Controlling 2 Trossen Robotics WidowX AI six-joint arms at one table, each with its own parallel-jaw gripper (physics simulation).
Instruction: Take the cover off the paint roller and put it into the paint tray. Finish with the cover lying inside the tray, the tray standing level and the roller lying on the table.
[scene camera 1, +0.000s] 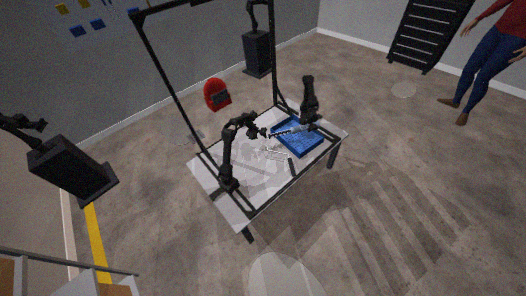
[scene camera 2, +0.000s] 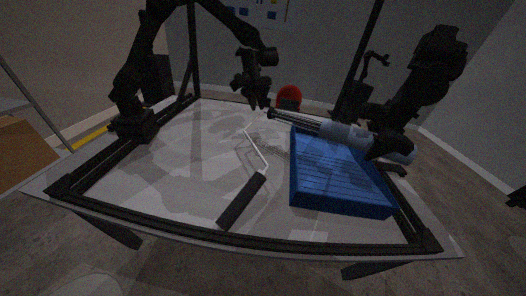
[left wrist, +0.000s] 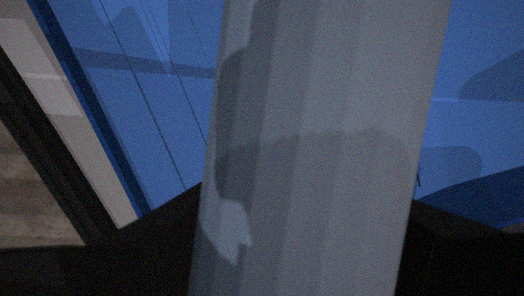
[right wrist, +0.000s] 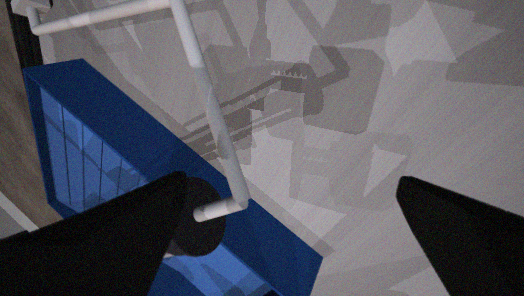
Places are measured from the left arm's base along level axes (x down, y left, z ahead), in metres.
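Where they show: left gripper, fingertip midpoint: (scene camera 1: 306, 130) (scene camera 2: 363, 154); right gripper, fingertip midpoint: (scene camera 1: 261, 138) (scene camera 2: 257, 110) (right wrist: 292, 183); right arm's base, origin of the base link: (scene camera 1: 227, 181) (scene camera 2: 132, 114).
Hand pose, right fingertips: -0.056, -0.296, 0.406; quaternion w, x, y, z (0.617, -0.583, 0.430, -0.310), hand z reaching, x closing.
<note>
Each offset is from my right fingertips to the top centre of the thing, as dx, dy, dz. "spot": to the spot under its first point. Level surfaces: height alone.
The paint roller's black handle {spot: +0.058, +0.273, +0.182} (scene camera 1: 291, 166) (scene camera 2: 241, 201) lies on the table. Its white wire frame (scene camera 1: 275, 150) (scene camera 2: 256, 147) (right wrist: 214, 117) rises to the black cage {-0.048, +0.159, -0.066} (scene camera 1: 279, 133) (scene camera 2: 291, 117), which hangs in the air over the back of the blue tray {+0.046, +0.260, -0.161} (scene camera 1: 303, 144) (scene camera 2: 332, 182) (left wrist: 158, 103) (right wrist: 158, 147). The grey cover {-0.094, +0.323, -0.136} (scene camera 1: 300, 128) (scene camera 2: 347, 135) (left wrist: 305, 147) sits on the far part of the cage, above the tray. My left gripper (scene camera 1: 312, 127) (scene camera 2: 379, 145) is shut on the cover's far end. My right gripper (scene camera 1: 263, 132) (scene camera 2: 257, 103) (right wrist: 292, 183) is open and empty, just above the cage's bare end.
A black rail (scene camera 1: 279, 191) (scene camera 2: 262, 239) runs around the table {dx +0.110} (scene camera 1: 238, 214). A black gantry post (scene camera 1: 273, 59) stands at the table's back corner. A red helmet-like object (scene camera 1: 216, 94) (scene camera 2: 289, 95) lies on the floor behind the table.
</note>
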